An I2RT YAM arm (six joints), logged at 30 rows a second.
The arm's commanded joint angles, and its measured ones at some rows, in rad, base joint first. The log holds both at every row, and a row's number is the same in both.
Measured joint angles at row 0: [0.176, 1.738, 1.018, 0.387, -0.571, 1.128]
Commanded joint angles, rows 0 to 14: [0.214, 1.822, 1.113, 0.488, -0.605, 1.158]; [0.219, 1.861, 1.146, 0.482, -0.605, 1.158]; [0.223, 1.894, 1.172, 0.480, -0.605, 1.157]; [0.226, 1.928, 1.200, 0.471, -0.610, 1.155]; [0.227, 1.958, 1.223, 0.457, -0.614, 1.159]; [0.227, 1.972, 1.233, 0.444, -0.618, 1.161]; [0.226, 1.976, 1.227, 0.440, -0.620, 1.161]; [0.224, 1.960, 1.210, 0.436, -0.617, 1.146]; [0.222, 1.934, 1.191, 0.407, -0.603, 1.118]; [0.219, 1.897, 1.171, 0.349, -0.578, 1.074]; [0.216, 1.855, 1.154, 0.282, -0.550, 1.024]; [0.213, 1.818, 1.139, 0.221, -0.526, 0.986]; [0.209, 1.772, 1.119, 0.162, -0.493, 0.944]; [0.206, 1.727, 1.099, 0.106, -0.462, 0.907]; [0.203, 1.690, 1.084, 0.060, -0.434, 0.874]
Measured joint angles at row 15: [0.213, 1.818, 1.095, 0.190, -0.520, 1.015]
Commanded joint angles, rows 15 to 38: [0.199, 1.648, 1.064, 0.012, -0.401, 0.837]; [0.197, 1.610, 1.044, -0.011, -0.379, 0.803]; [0.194, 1.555, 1.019, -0.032, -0.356, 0.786]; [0.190, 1.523, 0.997, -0.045, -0.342, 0.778]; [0.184, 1.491, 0.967, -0.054, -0.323, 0.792]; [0.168, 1.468, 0.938, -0.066, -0.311, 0.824]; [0.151, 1.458, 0.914, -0.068, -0.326, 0.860]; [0.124, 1.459, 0.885, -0.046, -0.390, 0.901]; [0.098, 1.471, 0.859, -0.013, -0.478, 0.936]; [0.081, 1.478, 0.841, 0.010, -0.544, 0.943]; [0.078, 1.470, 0.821, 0.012, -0.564, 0.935]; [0.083, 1.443, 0.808, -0.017, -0.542, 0.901]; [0.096, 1.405, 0.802, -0.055, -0.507, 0.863]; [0.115, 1.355, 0.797, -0.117, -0.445, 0.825]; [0.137, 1.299, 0.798, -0.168, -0.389, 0.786]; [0.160, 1.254, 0.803, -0.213, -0.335, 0.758]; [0.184, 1.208, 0.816, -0.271, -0.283, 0.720]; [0.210, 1.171, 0.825, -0.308, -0.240, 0.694]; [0.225, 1.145, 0.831, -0.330, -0.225, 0.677]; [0.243, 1.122, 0.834, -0.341, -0.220, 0.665]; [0.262, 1.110, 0.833, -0.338, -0.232, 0.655]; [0.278, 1.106, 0.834, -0.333, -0.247, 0.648]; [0.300, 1.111, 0.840, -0.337, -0.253, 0.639]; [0.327, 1.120, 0.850, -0.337, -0.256, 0.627]
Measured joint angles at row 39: [0.286, 1.094, 0.846, -0.279, -0.290, 0.701]
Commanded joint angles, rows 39 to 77: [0.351, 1.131, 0.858, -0.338, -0.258, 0.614]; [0.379, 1.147, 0.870, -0.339, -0.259, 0.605]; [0.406, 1.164, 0.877, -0.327, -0.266, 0.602]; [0.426, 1.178, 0.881, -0.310, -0.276, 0.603]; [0.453, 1.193, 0.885, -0.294, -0.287, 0.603]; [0.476, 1.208, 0.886, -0.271, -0.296, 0.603]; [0.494, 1.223, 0.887, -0.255, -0.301, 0.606]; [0.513, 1.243, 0.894, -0.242, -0.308, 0.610]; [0.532, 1.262, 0.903, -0.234, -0.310, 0.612]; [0.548, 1.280, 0.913, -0.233, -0.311, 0.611]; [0.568, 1.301, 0.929, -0.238, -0.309, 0.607]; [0.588, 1.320, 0.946, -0.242, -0.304, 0.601]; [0.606, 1.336, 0.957, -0.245, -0.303, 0.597]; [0.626, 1.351, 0.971, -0.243, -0.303, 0.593]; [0.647, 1.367, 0.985, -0.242, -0.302, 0.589]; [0.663, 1.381, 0.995, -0.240, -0.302, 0.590]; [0.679, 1.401, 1.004, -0.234, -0.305, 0.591]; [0.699, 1.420, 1.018, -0.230, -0.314, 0.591]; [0.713, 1.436, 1.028, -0.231, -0.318, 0.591]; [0.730, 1.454, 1.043, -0.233, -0.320, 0.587]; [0.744, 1.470, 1.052, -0.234, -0.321, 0.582]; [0.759, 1.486, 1.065, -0.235, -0.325, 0.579]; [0.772, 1.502, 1.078, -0.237, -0.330, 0.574]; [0.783, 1.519, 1.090, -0.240, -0.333, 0.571]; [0.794, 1.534, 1.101, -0.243, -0.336, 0.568]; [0.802, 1.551, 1.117, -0.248, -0.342, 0.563]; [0.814, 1.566, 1.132, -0.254, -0.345, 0.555]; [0.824, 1.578, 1.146, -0.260, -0.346, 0.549]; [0.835, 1.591, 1.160, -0.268, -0.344, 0.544]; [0.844, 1.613, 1.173, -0.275, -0.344, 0.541]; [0.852, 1.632, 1.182, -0.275, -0.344, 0.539]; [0.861, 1.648, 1.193, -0.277, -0.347, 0.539]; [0.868, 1.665, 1.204, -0.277, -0.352, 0.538]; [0.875, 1.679, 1.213, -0.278, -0.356, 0.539]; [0.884, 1.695, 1.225, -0.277, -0.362, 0.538]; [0.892, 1.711, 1.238, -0.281, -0.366, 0.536]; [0.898, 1.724, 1.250, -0.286, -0.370, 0.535]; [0.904, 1.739, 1.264, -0.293, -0.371, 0.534]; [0.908, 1.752, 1.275, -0.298, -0.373, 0.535]
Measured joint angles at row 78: [0.892, 1.730, 1.237, -0.278, -0.358, 0.549]
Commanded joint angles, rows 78 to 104: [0.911, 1.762, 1.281, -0.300, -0.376, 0.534]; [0.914, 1.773, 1.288, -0.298, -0.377, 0.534]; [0.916, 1.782, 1.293, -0.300, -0.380, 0.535]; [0.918, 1.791, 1.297, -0.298, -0.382, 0.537]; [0.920, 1.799, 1.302, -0.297, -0.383, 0.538]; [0.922, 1.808, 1.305, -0.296, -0.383, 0.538]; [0.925, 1.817, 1.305, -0.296, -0.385, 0.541]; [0.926, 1.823, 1.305, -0.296, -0.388, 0.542]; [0.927, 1.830, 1.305, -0.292, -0.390, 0.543]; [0.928, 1.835, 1.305, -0.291, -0.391, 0.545]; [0.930, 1.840, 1.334, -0.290, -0.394, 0.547]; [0.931, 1.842, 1.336, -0.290, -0.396, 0.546]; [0.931, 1.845, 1.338, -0.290, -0.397, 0.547]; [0.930, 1.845, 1.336, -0.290, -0.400, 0.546]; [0.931, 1.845, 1.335, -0.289, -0.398, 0.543]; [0.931, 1.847, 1.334, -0.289, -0.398, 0.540]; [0.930, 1.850, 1.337, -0.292, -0.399, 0.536]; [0.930, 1.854, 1.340, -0.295, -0.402, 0.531]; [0.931, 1.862, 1.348, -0.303, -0.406, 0.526]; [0.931, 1.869, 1.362, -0.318, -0.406, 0.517]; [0.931, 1.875, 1.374, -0.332, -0.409, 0.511]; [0.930, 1.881, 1.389, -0.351, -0.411, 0.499]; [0.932, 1.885, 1.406, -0.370, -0.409, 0.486]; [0.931, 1.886, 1.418, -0.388, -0.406, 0.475]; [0.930, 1.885, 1.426, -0.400, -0.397, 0.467]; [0.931, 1.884, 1.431, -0.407, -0.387, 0.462]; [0.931, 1.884, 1.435, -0.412, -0.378, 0.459]
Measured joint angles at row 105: [0.923, 1.879, 1.408, -0.369, -0.399, 0.499]
